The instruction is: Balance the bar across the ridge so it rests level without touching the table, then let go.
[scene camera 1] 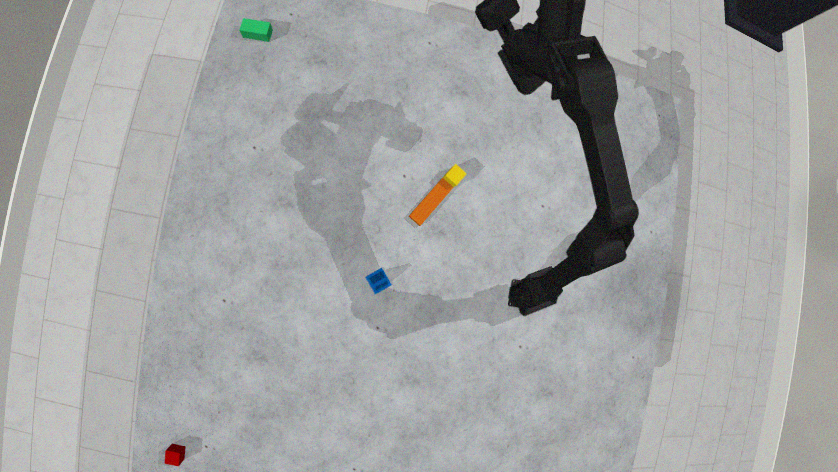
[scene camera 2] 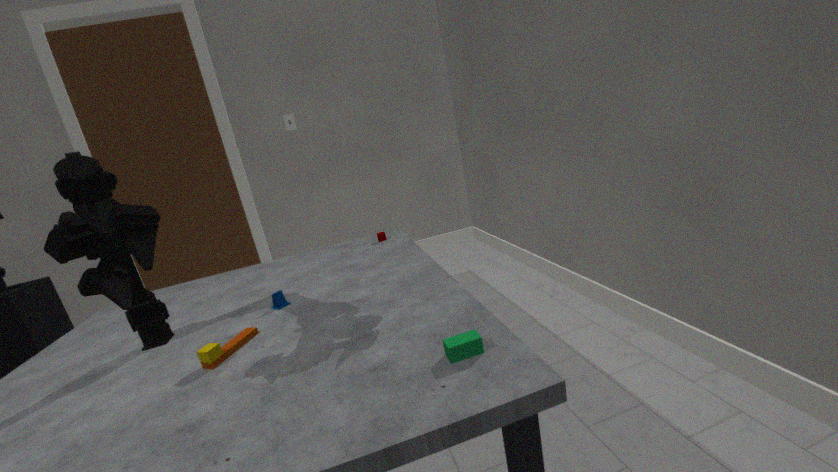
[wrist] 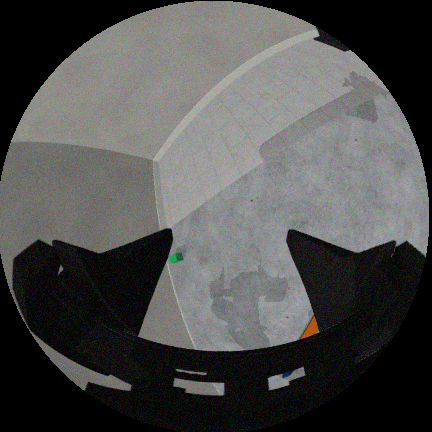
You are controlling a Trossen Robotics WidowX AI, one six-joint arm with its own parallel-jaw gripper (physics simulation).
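Seen in the pictures: gripper, fingertip midpoint: (scene camera 1: 489, 32) (scene camera 2: 137, 289) (wrist: 231, 235); arm's base, link origin: (scene camera 1: 522, 294) (scene camera 2: 158, 342).
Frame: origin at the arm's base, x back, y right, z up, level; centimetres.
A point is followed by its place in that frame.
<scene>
The orange bar (scene camera 1: 429, 202) @(x -26.3, y 17.0, z 1.6 cm) (scene camera 2: 237, 340) @(x -26.4, y 18.0, z 1.6 cm) (wrist: 311, 329) @(x -25.9, y 17.4, z 1.6 cm) lies flat on the table (scene camera 1: 263, 363) @(x -56.6, y -24.9, z 0.0 cm) (scene camera 2: 351, 410) @(x -52.0, y 54.9, z 0.0 cm), with a yellow block (scene camera 1: 455, 175) @(x -22.1, y 23.6, z 4.5 cm) (scene camera 2: 209, 354) @(x -22.7, y 26.0, z 3.6 cm) on one end. The small blue ridge (scene camera 1: 378, 280) @(x -34.7, y -1.9, z 3.8 cm) (scene camera 2: 279, 300) @(x -34.7, y -1.1, z 2.2 cm) stands apart from the bar, past its other end. A sliver of it shows through a gap in the gripper body in the wrist view. My gripper (wrist: 231, 235) @(x -24.9, y 45.7, z 26.3 cm) is open and empty, with its fingers wide apart. It is raised above the table, away from bar and ridge; its fingertips are hard to make out in the scene views.
A green block (scene camera 1: 255, 29) @(x -73.6, y 49.2, z 3.3 cm) (scene camera 2: 463, 346) @(x -73.6, y 51.7, z 2.7 cm) (wrist: 175, 258) @(x -71.3, y 49.3, z 3.3 cm) lies near a table corner. A red block (scene camera 1: 174, 454) @(x -73.5, y -48.9, z 3.3 cm) (scene camera 2: 381, 236) @(x -73.8, y -48.3, z 2.1 cm) is far off near the table's edge. The black arm (scene camera 1: 606, 158) @(x -11.6, y 20.2, z 44.6 cm) (scene camera 2: 114, 257) @(x -21.0, y 41.0, z 31.5 cm) rises from the table beside the bar. A dark box-like object (scene camera 2: 32, 316) stands at the left.
</scene>
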